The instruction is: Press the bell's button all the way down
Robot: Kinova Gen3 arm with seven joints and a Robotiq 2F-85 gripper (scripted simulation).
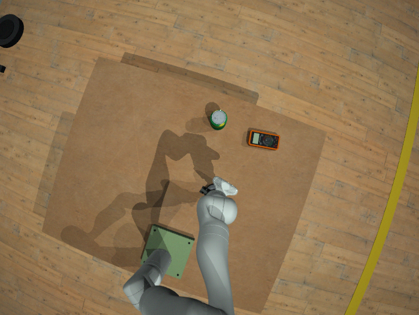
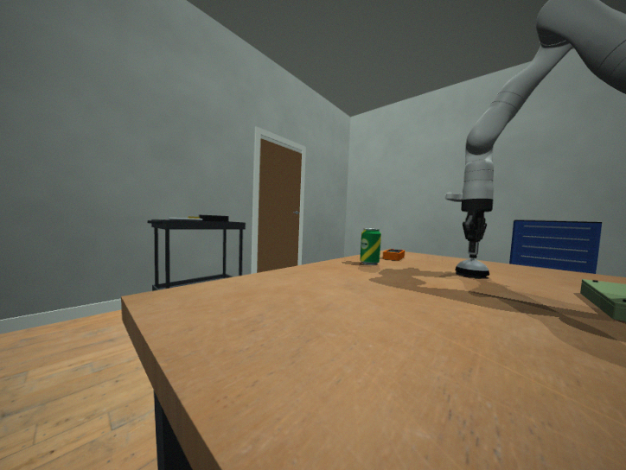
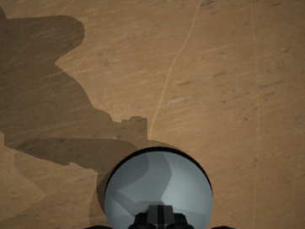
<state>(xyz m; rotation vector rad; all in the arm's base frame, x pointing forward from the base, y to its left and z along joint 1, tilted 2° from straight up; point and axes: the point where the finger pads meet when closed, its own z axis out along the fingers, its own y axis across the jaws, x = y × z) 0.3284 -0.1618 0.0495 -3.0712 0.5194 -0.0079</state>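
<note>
Right now my hand is 30 mm above the bell button. Also, from my hand: orange multimeter (260 mm ahead, 150 mm to the right, 60 mm below); bell (40 mm below); green soda can (290 mm ahead, 60 mm to the left, 20 mm below).
</note>
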